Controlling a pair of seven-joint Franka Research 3 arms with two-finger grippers.
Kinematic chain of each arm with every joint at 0, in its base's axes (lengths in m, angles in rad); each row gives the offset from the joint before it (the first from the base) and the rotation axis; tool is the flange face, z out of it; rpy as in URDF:
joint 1: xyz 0 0 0.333 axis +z
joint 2: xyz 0 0 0 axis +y
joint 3: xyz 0 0 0.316 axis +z
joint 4: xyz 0.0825 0 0 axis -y
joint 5: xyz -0.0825 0 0.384 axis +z
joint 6: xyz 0 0 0 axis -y
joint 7: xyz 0.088 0 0 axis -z
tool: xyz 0 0 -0.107 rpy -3.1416 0 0
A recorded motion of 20 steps. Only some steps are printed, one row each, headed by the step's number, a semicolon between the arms.
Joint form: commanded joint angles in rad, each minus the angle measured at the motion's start. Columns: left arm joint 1, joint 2, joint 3, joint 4, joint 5, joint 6, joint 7; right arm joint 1, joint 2, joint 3, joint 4, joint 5, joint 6, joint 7.
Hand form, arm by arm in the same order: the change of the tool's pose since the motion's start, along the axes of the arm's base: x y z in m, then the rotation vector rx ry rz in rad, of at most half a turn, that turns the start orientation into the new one. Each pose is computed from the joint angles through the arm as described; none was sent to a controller.
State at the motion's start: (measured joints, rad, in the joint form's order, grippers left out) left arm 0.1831 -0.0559 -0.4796 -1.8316 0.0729 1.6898 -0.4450; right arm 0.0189 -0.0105 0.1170 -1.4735 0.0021 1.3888 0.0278
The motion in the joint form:
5: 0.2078 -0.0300 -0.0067 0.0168 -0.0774 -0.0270 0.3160; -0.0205 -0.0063 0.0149 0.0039 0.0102 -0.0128 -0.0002
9: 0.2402 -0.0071 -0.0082 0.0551 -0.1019 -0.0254 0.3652; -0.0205 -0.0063 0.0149 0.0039 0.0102 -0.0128 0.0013
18: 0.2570 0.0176 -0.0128 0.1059 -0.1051 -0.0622 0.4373; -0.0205 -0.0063 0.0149 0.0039 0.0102 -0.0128 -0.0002
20: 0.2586 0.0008 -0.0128 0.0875 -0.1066 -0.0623 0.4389; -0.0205 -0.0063 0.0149 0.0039 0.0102 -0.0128 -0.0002
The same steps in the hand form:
5: 0.0126 0.0959 0.0193 -0.0847 0.0213 -0.0975; -0.0033 -0.0019 0.0040 0.0087 0.0039 -0.0042
9: 0.0225 0.1111 0.0268 -0.1231 0.0043 -0.1142; -0.0033 -0.0019 0.0040 0.0086 0.0039 -0.0057
18: 0.0283 0.1191 0.0360 -0.1421 0.0155 -0.1745; -0.0033 -0.0019 0.0040 0.0087 0.0039 -0.0042
20: 0.0232 0.1184 0.0353 -0.1359 0.0194 -0.1736; -0.0033 -0.0019 0.0040 0.0087 0.0039 -0.0042

